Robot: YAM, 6 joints.
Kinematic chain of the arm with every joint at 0, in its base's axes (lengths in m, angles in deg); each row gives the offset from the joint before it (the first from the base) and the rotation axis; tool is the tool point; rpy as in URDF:
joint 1: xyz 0 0 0.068 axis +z
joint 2: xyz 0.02 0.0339 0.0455 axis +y
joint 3: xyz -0.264 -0.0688 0 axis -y
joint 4: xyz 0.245 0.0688 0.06 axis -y
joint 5: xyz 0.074 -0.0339 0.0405 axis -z
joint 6: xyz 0.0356 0 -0.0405 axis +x
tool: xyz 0 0 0 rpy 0 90 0
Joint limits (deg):
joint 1: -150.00..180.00
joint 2: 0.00..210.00
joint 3: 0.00..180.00
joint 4: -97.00..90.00
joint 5: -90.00..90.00
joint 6: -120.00..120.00
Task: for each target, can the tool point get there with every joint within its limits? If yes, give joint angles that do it. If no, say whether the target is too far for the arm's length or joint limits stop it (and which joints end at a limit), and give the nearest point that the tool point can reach.
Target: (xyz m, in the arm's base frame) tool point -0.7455 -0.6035 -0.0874
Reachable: no: too far | nearest point -0.4912 -0.3976 -0.0174 | short by 0.335 m
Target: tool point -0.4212 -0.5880 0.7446
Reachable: no: too far | nearest point -0.2829 -0.3949 0.5315 | short by 0.319 m
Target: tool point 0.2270 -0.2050 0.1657
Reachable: yes | joints -37.55 90.96 42.77 4.55 42.76 -92.53
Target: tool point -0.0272 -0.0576 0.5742
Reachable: yes | joints 70.53 34.90 101.35 -32.36 -10.44 54.69
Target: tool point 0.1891 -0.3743 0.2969
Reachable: yes | joints -61.37 103.58 67.21 49.20 22.12 -46.19
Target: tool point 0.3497 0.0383 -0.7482
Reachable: no: too far | nearest point 0.2975 0.0326 -0.3768 | short by 0.375 m
